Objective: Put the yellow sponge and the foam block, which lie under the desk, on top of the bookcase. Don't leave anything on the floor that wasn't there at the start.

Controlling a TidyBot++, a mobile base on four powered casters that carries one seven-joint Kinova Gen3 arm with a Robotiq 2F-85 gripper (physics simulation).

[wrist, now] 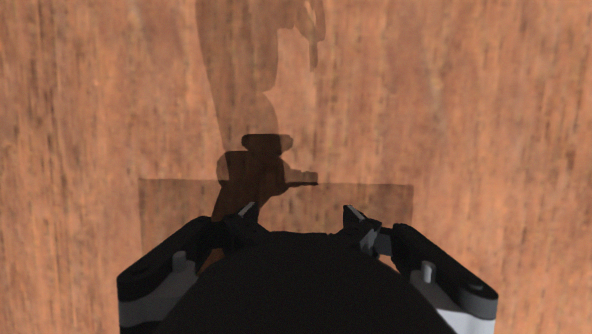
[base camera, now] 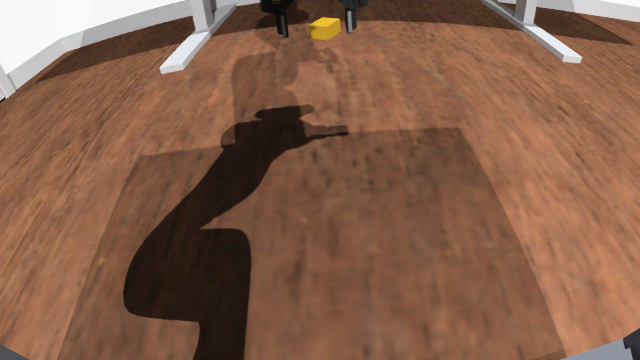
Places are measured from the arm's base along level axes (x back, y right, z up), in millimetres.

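Pixels of known places: gripper, fingertip midpoint: [wrist: 300,212] [base camera: 317,33].
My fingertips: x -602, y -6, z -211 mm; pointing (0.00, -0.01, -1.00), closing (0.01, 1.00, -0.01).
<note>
Behind a point stands the place of what it marks.
A yellow block-shaped thing [base camera: 324,29] {x -1076, y 16, z -362 mm} lies on the floor near the top of the base camera view, between the desk's two feet; I take it for the yellow sponge. My gripper [base camera: 317,34] {x -602, y -6, z -211 mm} [wrist: 300,212] {x -602, y -6, z -211 mm} is open and empty, pointing down. In the base camera view its two fingers appear to the left and right of the yellow thing, but the gripper hangs above the floor, and the yellow thing does not show in the wrist view. The foam block and the bookcase do not show in either view.
The desk's left foot [base camera: 186,52] and right foot [base camera: 550,45] stand on the wooden floor [base camera: 400,225] {x -396, y 79, z -397 mm}. White walls with a grey baseboard [base camera: 100,37] {x -1761, y -1185, z -377 mm} run behind at the left and right. Shadows of the arm and base lie across the floor.
</note>
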